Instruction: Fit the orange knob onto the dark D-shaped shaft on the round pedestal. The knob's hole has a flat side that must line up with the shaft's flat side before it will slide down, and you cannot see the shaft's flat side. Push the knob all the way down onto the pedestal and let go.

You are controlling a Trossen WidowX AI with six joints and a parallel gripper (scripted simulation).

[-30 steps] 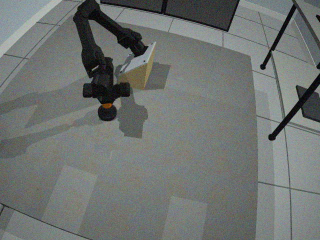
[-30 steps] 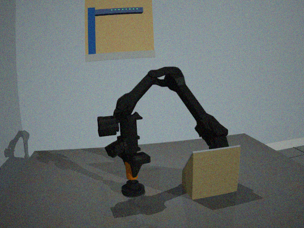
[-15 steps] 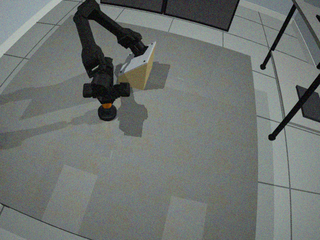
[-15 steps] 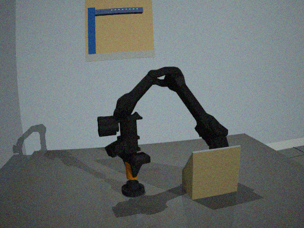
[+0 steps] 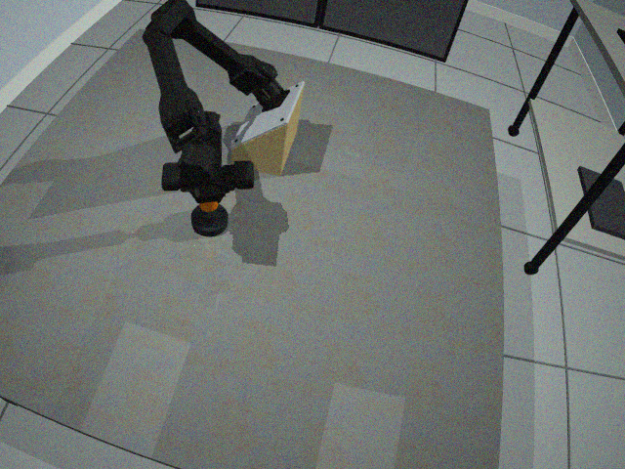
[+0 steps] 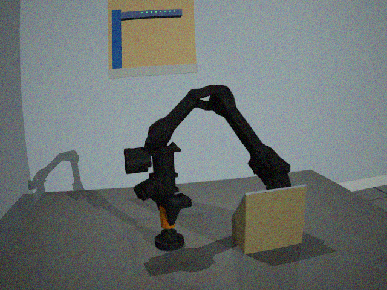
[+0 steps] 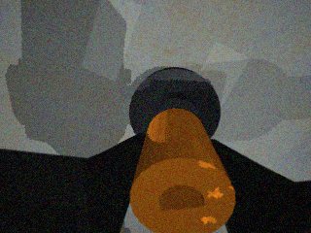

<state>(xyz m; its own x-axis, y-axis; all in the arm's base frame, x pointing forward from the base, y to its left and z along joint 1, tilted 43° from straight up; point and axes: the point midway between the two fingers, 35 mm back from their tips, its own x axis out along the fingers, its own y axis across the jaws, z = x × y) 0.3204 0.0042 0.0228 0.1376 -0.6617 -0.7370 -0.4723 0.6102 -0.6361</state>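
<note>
Now: gripper tip 20 mm below the orange knob. From my gripper tip the other things lie so: dark round pedestal (40 mm below).
</note>
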